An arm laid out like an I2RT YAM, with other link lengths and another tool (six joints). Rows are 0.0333 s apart.
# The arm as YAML. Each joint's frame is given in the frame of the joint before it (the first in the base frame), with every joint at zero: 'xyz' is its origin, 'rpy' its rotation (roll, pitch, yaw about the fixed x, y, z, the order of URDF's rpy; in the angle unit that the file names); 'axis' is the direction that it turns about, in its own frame. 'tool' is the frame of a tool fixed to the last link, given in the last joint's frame.
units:
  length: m
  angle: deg
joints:
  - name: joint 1
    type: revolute
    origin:
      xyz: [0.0, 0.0, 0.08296]
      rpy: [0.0, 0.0, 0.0]
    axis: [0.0, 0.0, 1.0]
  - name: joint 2
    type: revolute
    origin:
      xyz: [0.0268, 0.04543, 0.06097]
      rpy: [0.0, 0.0, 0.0]
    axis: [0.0, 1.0, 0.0]
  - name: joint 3
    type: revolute
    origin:
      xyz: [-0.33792, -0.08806, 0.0]
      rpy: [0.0, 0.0, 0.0]
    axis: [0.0, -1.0, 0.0]
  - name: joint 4
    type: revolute
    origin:
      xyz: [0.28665, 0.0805, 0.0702]
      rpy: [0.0, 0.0, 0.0]
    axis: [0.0, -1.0, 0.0]
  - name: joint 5
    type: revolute
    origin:
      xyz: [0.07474, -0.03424, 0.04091]
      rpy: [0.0, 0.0, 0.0]
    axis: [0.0, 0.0, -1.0]
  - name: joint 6
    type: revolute
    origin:
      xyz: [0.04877, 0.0, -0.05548]
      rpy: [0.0, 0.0, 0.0]
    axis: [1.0, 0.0, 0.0]
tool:
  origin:
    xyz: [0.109, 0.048, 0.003]
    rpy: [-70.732, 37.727, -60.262]
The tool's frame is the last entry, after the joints.
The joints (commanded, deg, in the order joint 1, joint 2, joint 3, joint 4, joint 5, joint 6), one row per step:
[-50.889, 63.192, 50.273, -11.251, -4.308, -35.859]
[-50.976, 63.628, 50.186, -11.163, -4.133, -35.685]
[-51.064, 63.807, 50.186, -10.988, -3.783, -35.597]
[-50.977, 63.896, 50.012, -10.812, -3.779, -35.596]
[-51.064, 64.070, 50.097, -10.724, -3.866, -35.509]
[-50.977, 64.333, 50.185, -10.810, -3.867, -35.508]
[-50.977, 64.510, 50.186, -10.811, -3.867, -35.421]
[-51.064, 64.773, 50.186, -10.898, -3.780, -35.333]
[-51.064, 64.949, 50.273, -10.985, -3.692, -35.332]
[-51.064, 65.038, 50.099, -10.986, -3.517, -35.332]
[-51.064, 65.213, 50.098, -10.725, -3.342, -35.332]
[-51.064, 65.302, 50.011, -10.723, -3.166, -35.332]
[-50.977, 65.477, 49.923, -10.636, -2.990, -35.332]
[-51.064, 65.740, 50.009, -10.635, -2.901, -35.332]
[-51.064, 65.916, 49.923, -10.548, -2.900, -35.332]
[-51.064, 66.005, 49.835, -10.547, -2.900, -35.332]
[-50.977, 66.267, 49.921, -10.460, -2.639, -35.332]
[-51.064, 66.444, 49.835, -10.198, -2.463, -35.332]
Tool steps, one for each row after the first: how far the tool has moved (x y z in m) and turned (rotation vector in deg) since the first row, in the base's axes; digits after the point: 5 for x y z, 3 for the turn. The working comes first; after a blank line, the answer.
Tool pose at each row, in the base's axes (x y z in m, rotation vector in deg; the steps are taken from these numbers as rounded here):
[0.27179, -0.24549, 0.31937, -51.291, 106.854, -62.245]
[0.27207, -0.24734, 0.31642, -50.943, 107.388, -61.970]
[0.27177, -0.24930, 0.31588, -50.626, 107.702, -62.257]
[0.27231, -0.24910, 0.31446, -50.697, 107.721, -62.124]
[0.27270, -0.25002, 0.31454, -50.556, 107.709, -62.092]
[0.27357, -0.25022, 0.31345, -50.628, 107.867, -61.789]
[0.27395, -0.25062, 0.31246, -50.526, 108.008, -61.600]
[0.27383, -0.25167, 0.31063, -50.312, 108.409, -61.361]
[0.27401, -0.25228, 0.30999, -50.275, 108.617, -61.256]
[0.27362, -0.25255, 0.30792, -50.205, 108.961, -61.130]
[0.27405, -0.25382, 0.30766, -50.137, 109.021, -61.341]
[0.27379, -0.25426, 0.30634, -50.068, 109.293, -61.302]
[0.27419, -0.25462, 0.30476, -50.075, 109.511, -61.210]
[0.27426, -0.25599, 0.30388, -49.965, 109.775, -61.157]
[0.27456, -0.25636, 0.30238, -49.964, 109.918, -60.988]
[0.27457, -0.25637, 0.30111, -49.964, 110.061, -60.818]
[0.27526, -0.25745, 0.30043, -49.940, 110.272, -60.872]
[0.27514, -0.25897, 0.29943, -49.795, 110.457, -61.052]

[0.00028, -0.00185, -0.00295, 0.402, 0.216, -0.318]
[-0.00002, -0.00381, -0.00349, 0.369, 0.272, -0.761]
[0.00052, -0.00361, -0.00491, 0.435, 0.328, -0.679]
[0.00091, -0.00453, -0.00483, 0.514, 0.243, -0.722]
[0.00178, -0.00473, -0.00592, 0.716, 0.408, -0.635]
[0.00216, -0.00513, -0.00691, 0.907, 0.463, -0.671]
[0.00204, -0.00618, -0.00874, 1.210, 0.654, -0.875]
[0.00222, -0.00679, -0.00938, 1.323, 0.793, -0.956]
[0.00183, -0.00706, -0.01145, 1.480, 1.018, -1.115]
[0.00226, -0.00833, -0.01171, 1.368, 1.021, -1.273]
[0.00200, -0.00877, -0.01303, 1.454, 1.190, -1.433]
[0.00240, -0.00913, -0.01461, 1.541, 1.360, -1.505]
[0.00247, -0.01050, -0.01549, 1.653, 1.501, -1.672]
[0.00277, -0.01087, -0.01699, 1.788, 1.613, -1.673]
[0.00278, -0.01088, -0.01826, 1.922, 1.726, -1.673]
[0.00347, -0.01196, -0.01894, 1.918, 1.871, -1.821]
[0.00335, -0.01348, -0.01994, 1.872, 1.928, -2.067]

